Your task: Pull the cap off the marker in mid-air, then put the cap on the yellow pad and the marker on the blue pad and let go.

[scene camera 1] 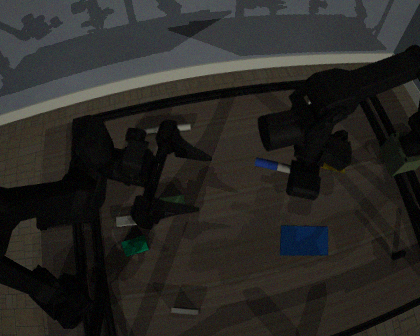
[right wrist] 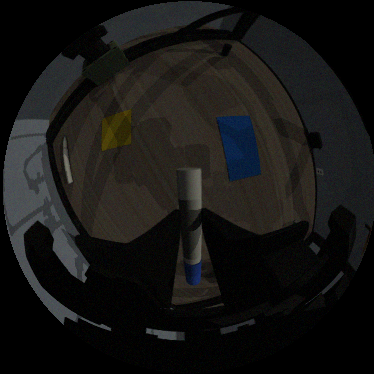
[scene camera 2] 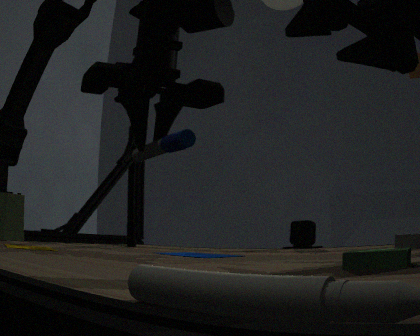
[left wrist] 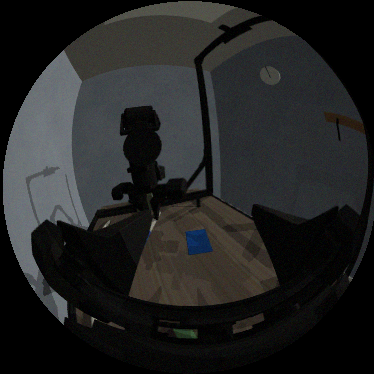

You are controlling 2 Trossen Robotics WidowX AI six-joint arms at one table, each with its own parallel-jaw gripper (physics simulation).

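Places are measured from the left arm's base along level axes (x ahead, y right, z down), in metres.
Pixels of known places: left gripper, fingertip midpoint: (scene camera 1: 205,183) (scene camera 2: 313,45) (left wrist: 202,212); right gripper, fingertip midpoint: (scene camera 1: 300,172) (right wrist: 190,213) (scene camera 2: 148,151) (left wrist: 153,218); left arm's base at its link origin: (scene camera 1: 63,300); right arm's base at its link origin: (scene camera 1: 409,146).
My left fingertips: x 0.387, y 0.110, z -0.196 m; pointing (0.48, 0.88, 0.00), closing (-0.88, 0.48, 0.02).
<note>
Ahead of a thing's pixels: the offset from my left fingertips to its top centre. "pt": to the spot under its first point.
The marker's white body @[dx +0.176, dy +0.073, dz +0.106 m] (scene camera 1: 283,168) (scene camera 2: 152,149) (right wrist: 189,185) is held in mid-air by my right gripper (scene camera 2: 150,140) (right wrist: 190,213), which is shut on it. Its blue cap @[dx +0.155, dy +0.031, dz +0.106 m] (scene camera 1: 266,164) (scene camera 2: 178,141) (right wrist: 193,273) is on the end pointing toward the left arm. My left gripper (scene camera 1: 205,184) (scene camera 2: 312,45) (left wrist: 202,212) is wide open and empty, left of the marker in scene camera 1. The blue pad @[dx +0.121, dy +0.209, dz +0.249 m] (scene camera 1: 304,240) (scene camera 2: 202,255) (left wrist: 199,242) (right wrist: 239,148) lies flat and bare. The yellow pad @[dx +0.367, dy +0.145, dz +0.249 m] (scene camera 1: 334,168) (scene camera 2: 30,247) (right wrist: 116,131) is partly hidden by the right arm in scene camera 1.
A bright green block @[dx -0.158, dy -0.094, dz +0.235 m] (scene camera 1: 135,246), a pale green block @[dx -0.017, dy -0.099, dz +0.235 m] (scene camera 1: 173,199) and a white block @[dx -0.125, dy -0.153, dz +0.238 m] (scene camera 1: 125,221) lie near the left arm. Another pale block @[dx -0.196, dy +0.102, dz +0.228 m] (scene camera 1: 185,311) lies at the front. A white stick @[pt dx +0.156, dy -0.226, dz +0.235 m] (scene camera 1: 183,128) lies at the back. A grey-green box (scene camera 2: 11,216) (right wrist: 106,66) stands by the right arm.
</note>
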